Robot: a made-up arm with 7 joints. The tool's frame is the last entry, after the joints. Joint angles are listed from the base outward.
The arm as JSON. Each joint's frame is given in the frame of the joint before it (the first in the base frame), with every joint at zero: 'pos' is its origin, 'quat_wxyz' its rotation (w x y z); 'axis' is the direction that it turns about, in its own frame. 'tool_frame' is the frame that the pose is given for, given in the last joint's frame.
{
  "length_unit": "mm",
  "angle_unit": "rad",
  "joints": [
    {
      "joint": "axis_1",
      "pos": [
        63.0,
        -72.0,
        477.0
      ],
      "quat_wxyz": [
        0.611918,
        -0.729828,
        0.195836,
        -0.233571
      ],
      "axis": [
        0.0,
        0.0,
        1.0
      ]
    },
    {
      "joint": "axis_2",
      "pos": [
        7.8,
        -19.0,
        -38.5
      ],
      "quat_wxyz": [
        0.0,
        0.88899,
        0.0,
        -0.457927
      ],
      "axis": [
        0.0,
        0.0,
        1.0
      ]
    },
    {
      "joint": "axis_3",
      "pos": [
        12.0,
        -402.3,
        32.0
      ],
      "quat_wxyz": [
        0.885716,
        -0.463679,
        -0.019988,
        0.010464
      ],
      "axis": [
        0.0,
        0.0,
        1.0
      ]
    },
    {
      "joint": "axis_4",
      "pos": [
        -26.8,
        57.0,
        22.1
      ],
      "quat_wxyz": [
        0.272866,
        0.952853,
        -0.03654,
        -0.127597
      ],
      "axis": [
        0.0,
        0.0,
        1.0
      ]
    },
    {
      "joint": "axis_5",
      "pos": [
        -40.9,
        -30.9,
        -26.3
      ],
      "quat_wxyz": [
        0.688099,
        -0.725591,
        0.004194,
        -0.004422
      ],
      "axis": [
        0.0,
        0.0,
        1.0
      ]
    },
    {
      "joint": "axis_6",
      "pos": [
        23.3,
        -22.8,
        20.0
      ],
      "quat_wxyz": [
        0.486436,
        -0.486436,
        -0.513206,
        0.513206
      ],
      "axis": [
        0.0,
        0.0,
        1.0
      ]
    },
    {
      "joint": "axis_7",
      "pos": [
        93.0,
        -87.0,
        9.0
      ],
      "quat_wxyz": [
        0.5,
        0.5,
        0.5,
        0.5
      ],
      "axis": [
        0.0,
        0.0,
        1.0
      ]
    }
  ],
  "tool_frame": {
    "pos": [
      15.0,
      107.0,
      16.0
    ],
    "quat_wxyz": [
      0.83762,
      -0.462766,
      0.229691,
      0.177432
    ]
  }
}
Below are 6 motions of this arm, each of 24 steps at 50 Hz.
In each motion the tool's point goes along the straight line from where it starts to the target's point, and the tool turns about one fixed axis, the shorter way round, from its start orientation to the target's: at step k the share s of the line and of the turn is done. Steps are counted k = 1, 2, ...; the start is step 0. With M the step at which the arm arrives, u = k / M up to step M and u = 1 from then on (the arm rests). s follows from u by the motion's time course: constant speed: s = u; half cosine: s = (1 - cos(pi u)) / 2; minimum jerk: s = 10 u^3 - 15 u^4 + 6 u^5.
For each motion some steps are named. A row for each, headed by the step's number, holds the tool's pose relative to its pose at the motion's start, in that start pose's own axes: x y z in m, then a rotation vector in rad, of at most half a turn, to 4 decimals.
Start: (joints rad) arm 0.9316 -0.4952 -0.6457 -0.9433 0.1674 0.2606 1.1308
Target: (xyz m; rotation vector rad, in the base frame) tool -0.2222 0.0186 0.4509 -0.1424 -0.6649 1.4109
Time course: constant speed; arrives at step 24
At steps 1, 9, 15, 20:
1: -0.0012 0.0004 -0.0014 -0.0076 -0.0031 0.0104
9: -0.0111 0.0039 -0.0122 -0.0686 -0.0278 0.0937
15: -0.0185 0.0065 -0.0203 -0.1143 -0.0463 0.1562
20: -0.0247 0.0086 -0.0271 -0.1525 -0.0617 0.2082

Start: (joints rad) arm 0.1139 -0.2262 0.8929 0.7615 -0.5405 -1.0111 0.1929
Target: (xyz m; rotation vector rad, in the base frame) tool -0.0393 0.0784 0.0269 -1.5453 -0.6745 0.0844
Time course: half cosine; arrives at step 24
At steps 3, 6, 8, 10, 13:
3: 0.0016 0.0029 -0.0059 -0.0246 -0.0157 0.0045
6: 0.0061 0.0110 -0.0227 -0.0945 -0.0606 0.0173
8: 0.0105 0.0188 -0.0388 -0.1613 -0.1034 0.0295
10: 0.0155 0.0279 -0.0575 -0.2391 -0.1533 0.0437
13: 0.0236 0.0425 -0.0877 -0.3648 -0.2338 0.0666

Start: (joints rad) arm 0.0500 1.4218 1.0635 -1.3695 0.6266 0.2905 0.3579
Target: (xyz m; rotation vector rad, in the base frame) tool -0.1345 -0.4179 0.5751 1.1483 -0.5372 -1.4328
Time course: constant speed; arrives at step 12
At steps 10, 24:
10: 0.0356 -0.0180 0.0157 0.1609 0.2720 0.0200
24: 0.0427 -0.0216 0.0189 0.1931 0.3264 0.0240

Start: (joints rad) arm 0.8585 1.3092 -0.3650 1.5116 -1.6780 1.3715 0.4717
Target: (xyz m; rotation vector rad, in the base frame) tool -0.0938 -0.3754 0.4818 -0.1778 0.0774 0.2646
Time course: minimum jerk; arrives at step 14
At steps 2, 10, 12, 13, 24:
2: 0.0001 0.0015 -0.0003 -0.0032 0.0002 -0.0077
10: 0.0036 0.0542 -0.0111 -0.1170 0.0073 -0.2843
12: 0.0041 0.0619 -0.0127 -0.1336 0.0083 -0.3247
13: 0.0042 0.0632 -0.0130 -0.1363 0.0085 -0.3314
24: 0.0042 0.0634 -0.0130 -0.1367 0.0085 -0.3324

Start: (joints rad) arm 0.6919 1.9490 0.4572 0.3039 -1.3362 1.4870 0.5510
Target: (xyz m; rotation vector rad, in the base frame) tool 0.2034 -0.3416 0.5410 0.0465 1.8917 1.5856
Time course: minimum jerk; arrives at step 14
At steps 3, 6, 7, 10, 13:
3: -0.0049 0.0037 -0.0016 -0.0158 -0.0197 0.0022
6: -0.0258 0.0193 -0.0087 -0.0836 -0.1042 0.0116
7: -0.0351 0.0263 -0.0119 -0.1136 -0.1417 0.0157
10: -0.0600 0.0450 -0.0203 -0.1943 -0.2423 0.0269
13: -0.0699 0.0524 -0.0236 -0.2264 -0.2824 0.0313

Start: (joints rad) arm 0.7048 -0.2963 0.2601 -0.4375 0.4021 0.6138 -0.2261
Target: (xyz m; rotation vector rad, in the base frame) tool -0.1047 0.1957 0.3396 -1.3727 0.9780 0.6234
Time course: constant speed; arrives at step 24
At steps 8, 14, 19, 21, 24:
8: 0.0241 0.0061 -0.0024 -0.0328 0.1295 -0.1811
14: 0.0422 0.0108 -0.0041 -0.0573 0.2266 -0.3170
19: 0.0573 0.0146 -0.0056 -0.0778 0.3075 -0.4302
21: 0.0633 0.0161 -0.0062 -0.0860 0.3399 -0.4755
24: 0.0724 0.0184 -0.0071 -0.0983 0.3885 -0.5434

